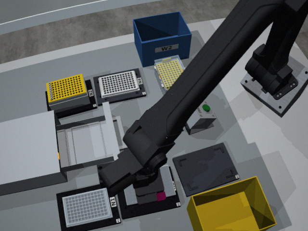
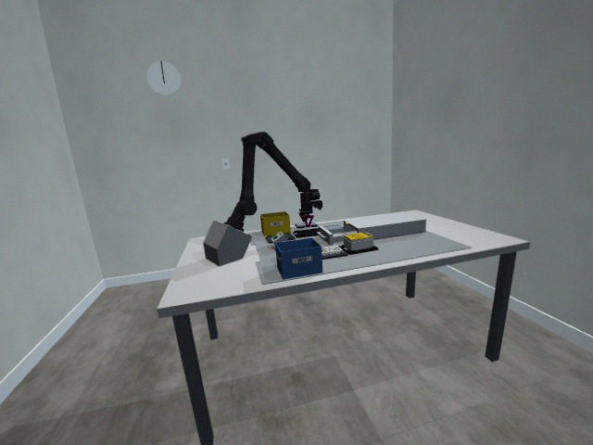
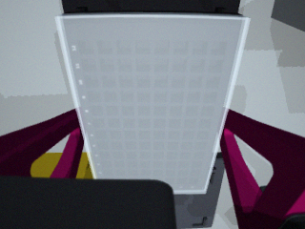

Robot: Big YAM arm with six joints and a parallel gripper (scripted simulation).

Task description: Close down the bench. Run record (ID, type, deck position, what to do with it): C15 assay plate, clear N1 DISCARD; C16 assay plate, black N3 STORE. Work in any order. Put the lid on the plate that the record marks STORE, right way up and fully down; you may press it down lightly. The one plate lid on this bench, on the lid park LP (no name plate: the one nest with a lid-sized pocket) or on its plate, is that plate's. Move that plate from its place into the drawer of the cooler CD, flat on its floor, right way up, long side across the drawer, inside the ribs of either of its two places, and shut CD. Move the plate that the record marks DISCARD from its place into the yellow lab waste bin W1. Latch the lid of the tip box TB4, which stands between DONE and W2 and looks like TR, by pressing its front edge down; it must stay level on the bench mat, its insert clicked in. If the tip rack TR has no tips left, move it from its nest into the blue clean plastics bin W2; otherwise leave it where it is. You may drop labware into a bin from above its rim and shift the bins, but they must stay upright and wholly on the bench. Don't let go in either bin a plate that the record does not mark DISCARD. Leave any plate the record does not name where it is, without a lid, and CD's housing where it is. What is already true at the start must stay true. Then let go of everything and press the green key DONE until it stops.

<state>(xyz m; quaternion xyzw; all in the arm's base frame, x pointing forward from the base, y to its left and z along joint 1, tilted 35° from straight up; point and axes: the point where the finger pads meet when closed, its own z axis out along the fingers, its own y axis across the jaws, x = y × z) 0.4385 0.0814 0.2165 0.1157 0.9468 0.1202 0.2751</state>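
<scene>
Right now my hand is 6 cm above the nest N3. Round my hand: nest n1: 17 cm ahead, 2 cm to the right, 6 cm below; plate lid: right at my hand; black plate: right at my hand.
</scene>
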